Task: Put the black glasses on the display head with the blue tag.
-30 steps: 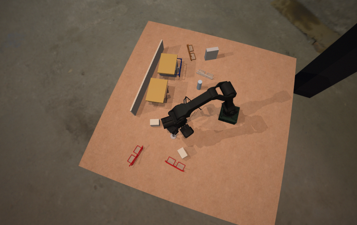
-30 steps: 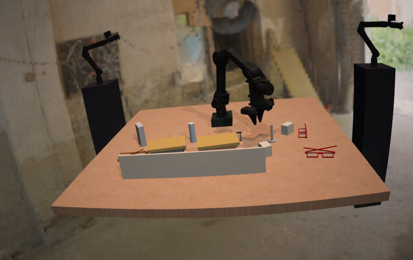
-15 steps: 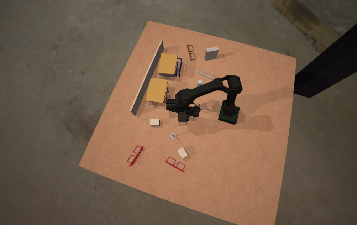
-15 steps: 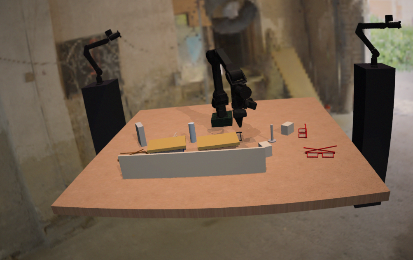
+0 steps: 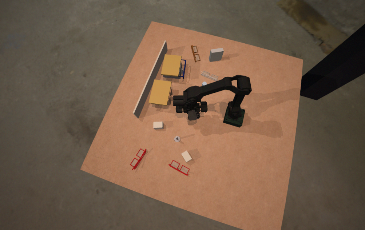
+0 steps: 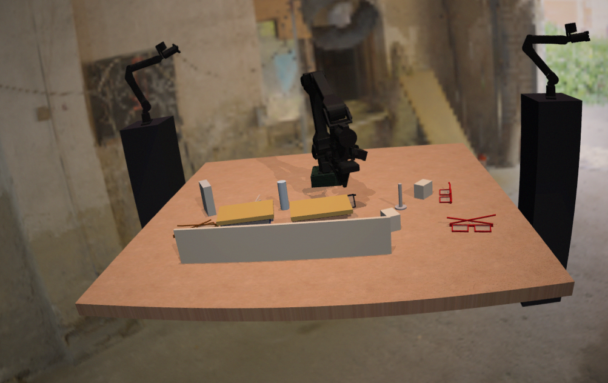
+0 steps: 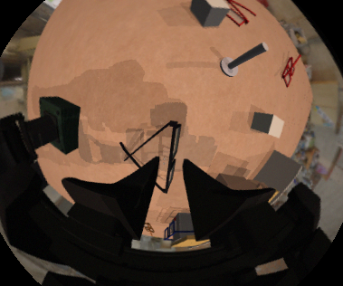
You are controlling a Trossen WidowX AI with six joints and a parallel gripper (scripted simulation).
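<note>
Now: gripper tip 19 cm to the right of the grey post stand, 5 cm above it and 4 cm short of it. The rest, counted from my gripper tip: grey block (49 cm to the right, 5 cm behind, 2 cm below); then long wall (34 cm ahead, 17 cm to the right, 2 cm below).
</note>
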